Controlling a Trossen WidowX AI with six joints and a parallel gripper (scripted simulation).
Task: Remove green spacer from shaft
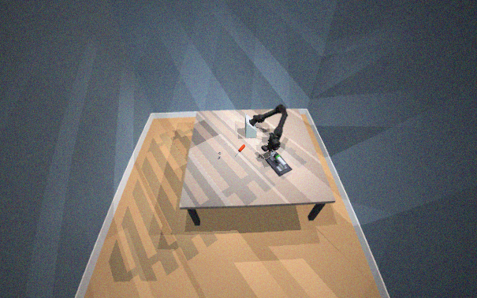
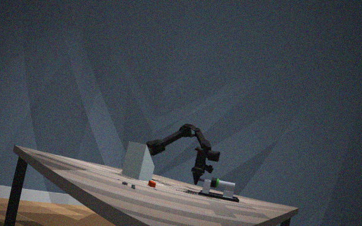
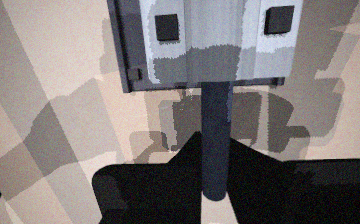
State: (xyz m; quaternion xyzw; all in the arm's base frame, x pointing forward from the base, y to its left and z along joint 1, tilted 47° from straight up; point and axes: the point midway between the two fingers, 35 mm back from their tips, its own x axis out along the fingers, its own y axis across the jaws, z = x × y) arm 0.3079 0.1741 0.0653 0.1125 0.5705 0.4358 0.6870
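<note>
The dark blue shaft is 60 mm ahead of my gripper tip, 30 mm to the left of it and 30 mm above it. Round my gripper tip: green spacer 110 mm ahead, 60 mm to the left, 30 mm above; then dark spacer 90 mm ahead, 50 mm to the left, 30 mm above; then red-handled screwdriver 300 mm to the right, 50 mm behind, 40 mm below.
</note>
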